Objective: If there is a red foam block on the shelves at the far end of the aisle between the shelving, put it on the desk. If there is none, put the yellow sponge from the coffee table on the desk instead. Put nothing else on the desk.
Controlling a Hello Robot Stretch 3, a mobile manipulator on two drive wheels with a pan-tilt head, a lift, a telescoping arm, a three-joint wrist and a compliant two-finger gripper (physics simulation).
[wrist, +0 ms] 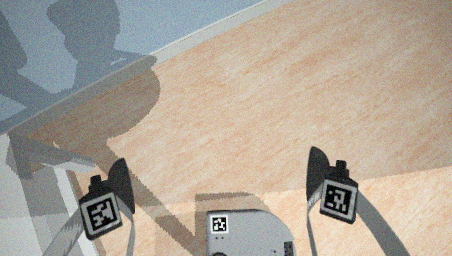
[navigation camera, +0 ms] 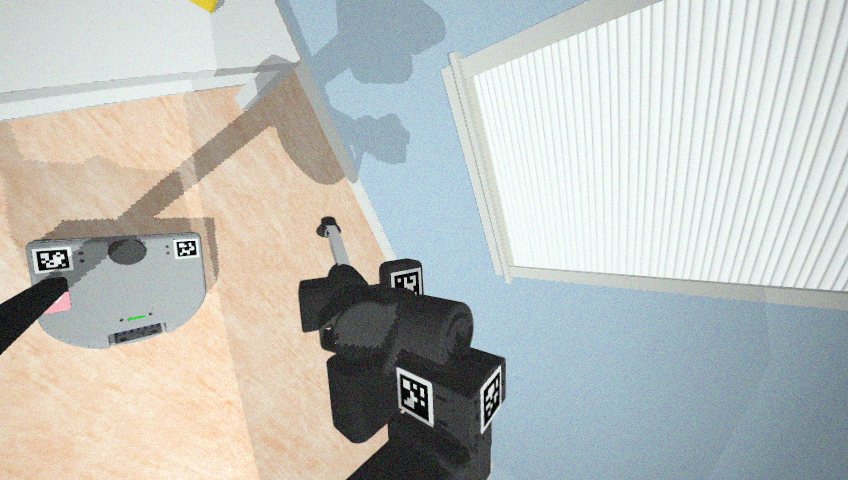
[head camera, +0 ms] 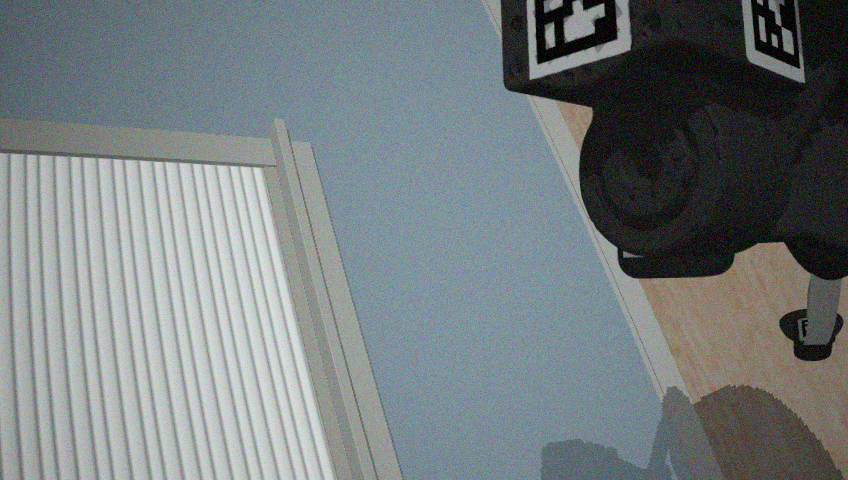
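Seen in the pictures: robot's base, link origin: (navigation camera: 127, 250).
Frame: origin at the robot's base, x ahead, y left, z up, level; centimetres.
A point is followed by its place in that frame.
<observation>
My gripper (wrist: 219, 172) {x -1.9, y -24.2, z 83.5 cm} is open, its two fingers wide apart over the wooden floor, with no object between them. One fingertip shows below the wrist in the head and navigation views. A yellow object (navigation camera: 205, 4) {x 59.5, y -16.3, z 47.0 cm} is cut off by the top edge of the navigation view; it lies on a white table (navigation camera: 107, 44) {x 43.5, y 0.0, z 45.1 cm}. I cannot tell from this piece whether it is the sponge. Part of a white table (wrist: 15, 237) shows at the lower left of the wrist view, left of the gripper. No red foam block and no shelves show in these views.
A blue wall (head camera: 446, 237) {x -4.2, y -106.5, z 50.8 cm} (navigation camera: 595, 368) {x -70.0, y -141.8, z 115.5 cm} (wrist: 165, 20) runs close beside the wrist. It has a framed, white ribbed panel (head camera: 148, 309) {x 6.4, y -100.2, z 107.6 cm} (navigation camera: 654, 166) {x 18.3, y -93.8, z 131.3 cm}. My base (navigation camera: 136, 285) {x -9.6, y -0.9, z 16.0 cm} (wrist: 245, 232) stands on the wooden floor (navigation camera: 178, 404) {x -57.8, y -6.8, z 0.1 cm} (wrist: 300, 90). Shadows of the arm fall on wall and floor.
</observation>
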